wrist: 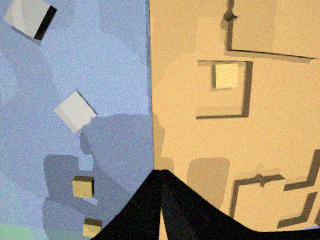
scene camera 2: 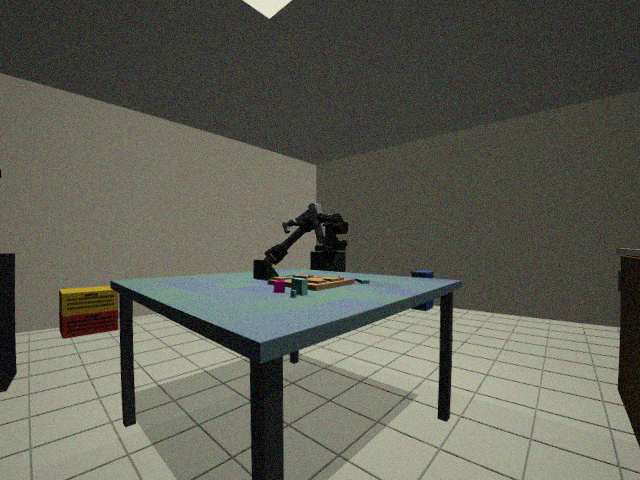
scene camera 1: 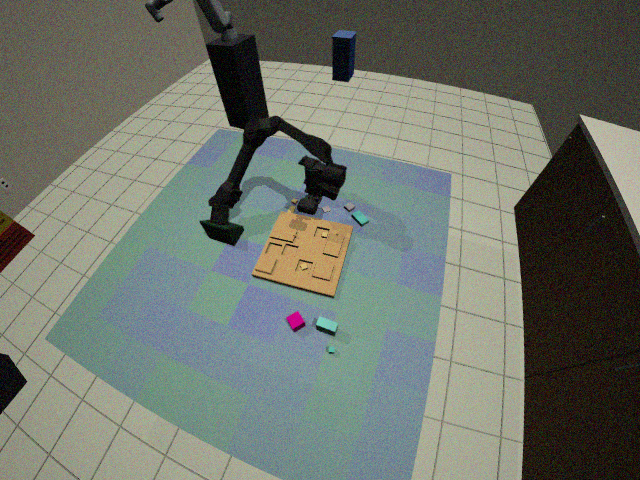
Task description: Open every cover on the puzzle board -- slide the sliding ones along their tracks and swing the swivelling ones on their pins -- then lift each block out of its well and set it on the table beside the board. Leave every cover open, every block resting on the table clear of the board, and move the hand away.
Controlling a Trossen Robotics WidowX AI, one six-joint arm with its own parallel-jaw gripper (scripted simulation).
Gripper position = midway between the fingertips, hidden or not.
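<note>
A tan puzzle board (scene camera 1: 308,246) is part of the scene, and the wrist view (wrist: 209,137) shows the board too. The gripper (scene camera 1: 315,207), which also appears in the wrist view (wrist: 159,177), is shut and holds nothing.
</note>
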